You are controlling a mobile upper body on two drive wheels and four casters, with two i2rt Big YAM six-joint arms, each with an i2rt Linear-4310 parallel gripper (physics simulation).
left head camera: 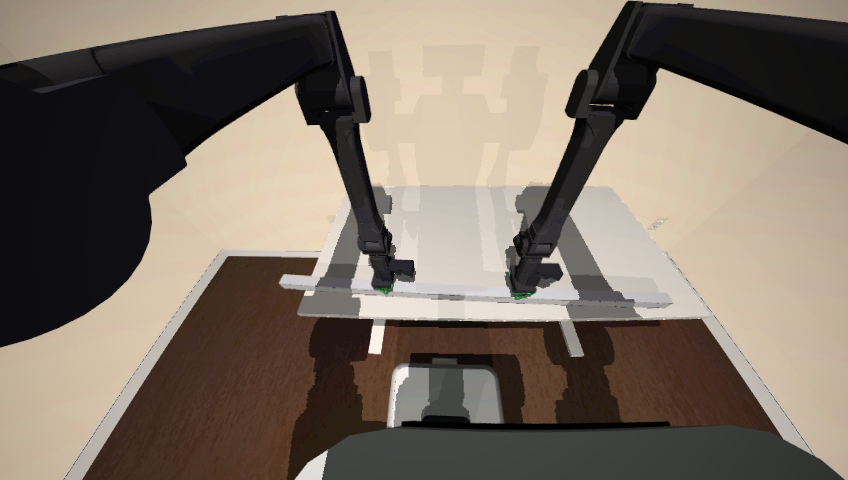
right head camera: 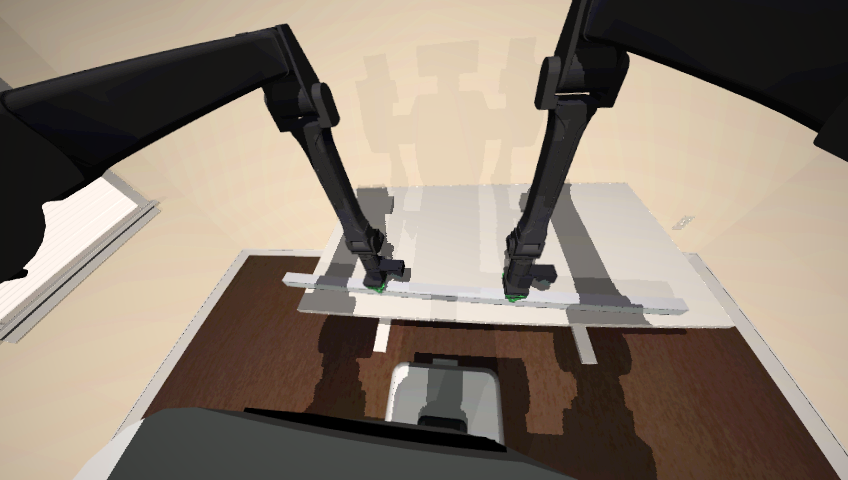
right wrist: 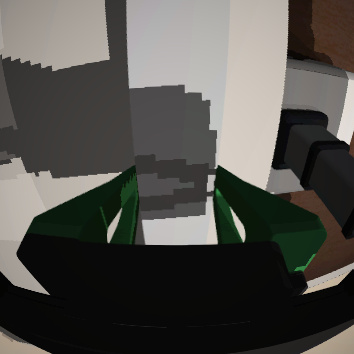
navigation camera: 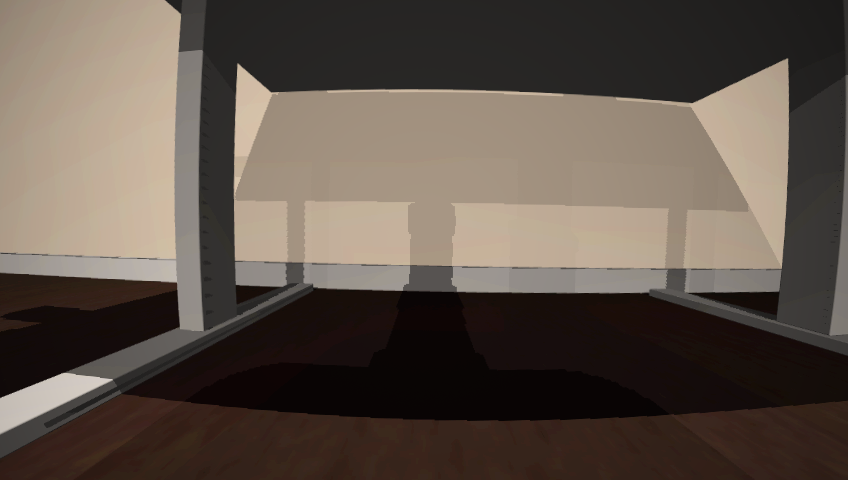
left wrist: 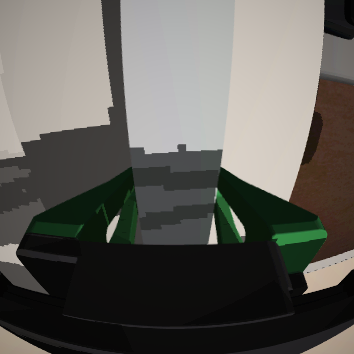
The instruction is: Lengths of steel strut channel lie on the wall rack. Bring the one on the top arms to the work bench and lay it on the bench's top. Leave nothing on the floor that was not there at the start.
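Frame: origin at the left arm's base, x back, y right, z up, level; metres.
Where they show: left gripper, fingertip midpoint: (left head camera: 387,288) (right head camera: 381,287) (left wrist: 175,173); right gripper, fingertip midpoint: (left head camera: 515,294) (right head camera: 510,296) (right wrist: 175,173).
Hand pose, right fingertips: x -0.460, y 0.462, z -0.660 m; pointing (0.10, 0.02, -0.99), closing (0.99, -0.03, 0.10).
Note:
After its pixels a point has its place.
The steel strut channel (left head camera: 452,292) {x -0.458, y 0.234, z -0.648 m} (right head camera: 446,293) {x -0.456, y 0.241, z -0.648 m} (left wrist: 177,100) {x -0.478, y 0.044, z -0.648 m} (right wrist: 175,50) {x -0.459, y 0.530, z -0.648 m} lies lengthwise over the front part of the pale bench top (left head camera: 624,237) {x -0.760, y 1.049, z -0.690 m} (right head camera: 648,249) {x -0.694, y 1.057, z -0.690 m}. Its left end sticks out past the bench's left edge; its right end is over the top. A dark shadow strip runs close along it; whether it touches the top, I cannot tell. My left gripper (left head camera: 385,289) {x -0.479, y -0.005, z -0.666 m} (right head camera: 376,288) {x -0.479, y -0.005, z -0.666 m} (left wrist: 175,173) {x -0.479, y -0.005, z -0.666 m} is shut on the strut left of its middle. My right gripper (left head camera: 521,295) {x -0.460, y 0.462, z -0.660 m} (right head camera: 515,298) {x -0.460, y 0.462, z -0.660 m} (right wrist: 175,173) {x -0.460, y 0.462, z -0.660 m} is shut on it right of the middle. The wall rack does not show.
In the navigation camera, a bench leg (navigation camera: 190,178) {x -0.719, y -0.189, z -1.111 m} stands at the left on a long foot (navigation camera: 89,380), with another leg (navigation camera: 812,190) {x -0.764, y 1.021, z -1.097 m} at the right. My pale base (left head camera: 446,392) {x -0.196, y 0.231, z -1.150 m} is before the bench. A wall is behind it. A white ribbed panel (right head camera: 77,237) {x -0.573, y -1.700, z -0.496 m} shows at the left.

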